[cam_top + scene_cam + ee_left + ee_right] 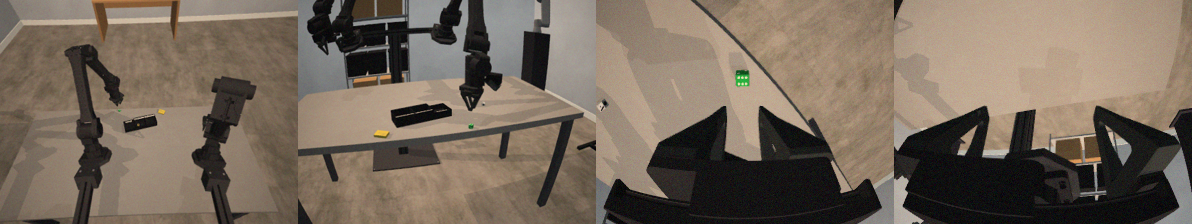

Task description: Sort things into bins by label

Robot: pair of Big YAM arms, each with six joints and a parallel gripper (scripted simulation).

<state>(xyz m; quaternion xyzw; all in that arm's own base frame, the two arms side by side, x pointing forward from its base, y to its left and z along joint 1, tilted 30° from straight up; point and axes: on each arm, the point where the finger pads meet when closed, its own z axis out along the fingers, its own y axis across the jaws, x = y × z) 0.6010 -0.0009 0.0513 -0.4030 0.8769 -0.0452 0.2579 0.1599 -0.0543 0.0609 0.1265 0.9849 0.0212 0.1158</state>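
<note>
Now: the green cube 80 mm below my left hand. The rest, counted from my left hand: small yellow ring (140 mm behind, 160 mm to the right, 80 mm below); small white piece (220 mm behind, 140 mm to the left, 80 mm below); small black piece (140 mm behind, 190 mm to the right, 80 mm below).
</note>
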